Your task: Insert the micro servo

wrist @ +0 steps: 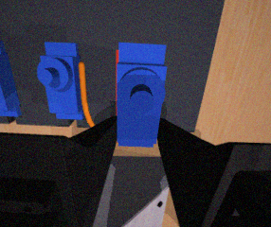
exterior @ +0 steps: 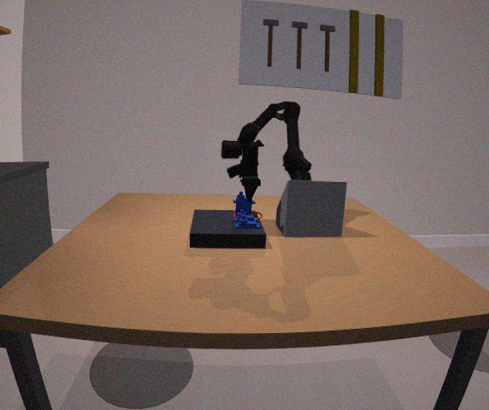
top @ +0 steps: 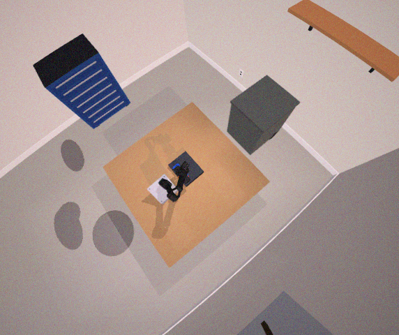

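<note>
My gripper tip is now 13 cm short of the dark robot deck, 8 cm above it and 6 cm to the right of it.
</note>
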